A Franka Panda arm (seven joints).
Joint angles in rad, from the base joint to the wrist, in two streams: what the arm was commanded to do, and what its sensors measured. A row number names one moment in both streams.
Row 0, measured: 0.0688 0.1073 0.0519 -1.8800 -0.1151 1.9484 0.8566
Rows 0 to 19, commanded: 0.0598 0.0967 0.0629 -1.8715 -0.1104 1.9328 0.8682; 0.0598 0.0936 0.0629 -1.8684 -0.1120 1.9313 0.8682; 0.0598 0.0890 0.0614 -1.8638 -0.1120 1.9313 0.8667; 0.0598 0.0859 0.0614 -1.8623 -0.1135 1.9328 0.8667; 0.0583 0.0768 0.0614 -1.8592 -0.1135 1.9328 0.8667; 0.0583 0.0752 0.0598 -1.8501 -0.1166 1.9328 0.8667; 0.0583 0.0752 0.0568 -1.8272 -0.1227 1.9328 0.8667; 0.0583 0.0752 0.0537 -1.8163 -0.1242 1.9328 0.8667; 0.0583 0.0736 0.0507 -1.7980 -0.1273 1.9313 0.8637; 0.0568 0.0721 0.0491 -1.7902 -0.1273 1.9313 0.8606; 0.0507 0.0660 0.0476 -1.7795 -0.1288 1.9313 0.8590; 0.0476 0.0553 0.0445 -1.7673 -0.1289 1.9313 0.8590; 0.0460 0.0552 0.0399 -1.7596 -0.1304 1.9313 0.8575; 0.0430 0.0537 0.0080 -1.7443 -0.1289 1.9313 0.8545; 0.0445 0.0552 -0.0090 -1.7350 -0.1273 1.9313 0.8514; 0.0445 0.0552 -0.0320 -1.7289 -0.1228 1.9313 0.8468; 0.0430 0.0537 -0.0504 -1.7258 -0.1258 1.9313 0.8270; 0.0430 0.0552 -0.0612 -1.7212 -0.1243 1.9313 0.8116; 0.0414 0.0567 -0.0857 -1.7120 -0.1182 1.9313 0.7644; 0.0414 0.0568 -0.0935 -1.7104 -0.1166 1.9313 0.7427
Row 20, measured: 0.0451 0.0518 -0.0474 -1.7394 -0.1187 1.9486 0.8276
